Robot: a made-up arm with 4 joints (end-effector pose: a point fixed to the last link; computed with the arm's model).
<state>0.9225 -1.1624 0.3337 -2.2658</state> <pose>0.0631 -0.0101 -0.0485 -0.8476 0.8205 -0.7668</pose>
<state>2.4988 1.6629 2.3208 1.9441</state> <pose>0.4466 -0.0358 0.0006 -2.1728 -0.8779 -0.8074</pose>
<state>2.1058 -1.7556 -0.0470 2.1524</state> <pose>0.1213 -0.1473 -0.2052 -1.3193 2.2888 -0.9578</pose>
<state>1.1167 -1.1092 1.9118 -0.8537</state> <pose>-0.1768 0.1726 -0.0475 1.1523 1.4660 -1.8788</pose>
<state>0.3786 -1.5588 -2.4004 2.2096</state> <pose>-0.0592 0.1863 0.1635 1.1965 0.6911 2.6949</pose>
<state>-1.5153 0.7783 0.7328 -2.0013</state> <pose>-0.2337 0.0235 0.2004 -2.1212 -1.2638 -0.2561</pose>
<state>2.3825 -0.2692 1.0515 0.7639</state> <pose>0.0812 0.2088 0.0812 -0.1252 1.2544 2.4925</pose>
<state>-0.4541 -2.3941 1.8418 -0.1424</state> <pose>-0.3270 0.0066 -0.3065 0.9551 2.2838 -0.4563</pose>
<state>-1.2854 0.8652 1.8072 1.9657</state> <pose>-0.2570 -0.2401 0.1377 1.7551 -1.0357 0.5304</pose>
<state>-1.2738 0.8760 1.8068 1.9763</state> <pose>-0.2605 -0.2359 0.1379 1.7535 -1.0496 0.5407</pose>
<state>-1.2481 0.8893 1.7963 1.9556</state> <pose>-0.2685 -0.2289 0.1405 1.7124 -1.0693 0.5307</pose>
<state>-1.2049 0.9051 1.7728 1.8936</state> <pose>-0.2820 -0.2178 0.1462 1.6203 -1.0944 0.4921</pose>
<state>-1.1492 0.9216 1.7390 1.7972</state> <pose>-0.2991 -0.2025 0.1550 1.4872 -1.1193 0.4283</pose>
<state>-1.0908 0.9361 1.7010 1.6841</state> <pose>-0.3164 -0.1844 0.1657 1.3370 -1.1376 0.3508</pose>
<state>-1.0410 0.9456 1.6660 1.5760</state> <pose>-0.3303 -0.1671 0.1763 1.1990 -1.1455 0.2758</pose>
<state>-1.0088 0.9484 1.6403 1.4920</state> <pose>-0.3389 -0.1550 0.1847 1.0979 -1.1437 0.2179</pose>
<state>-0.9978 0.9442 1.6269 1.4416</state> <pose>-0.3417 -0.1508 0.1894 1.0453 -1.1352 0.1843</pose>
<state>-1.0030 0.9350 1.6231 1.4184</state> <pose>-0.3406 -0.1532 0.1912 1.0311 -1.1231 0.1704</pose>
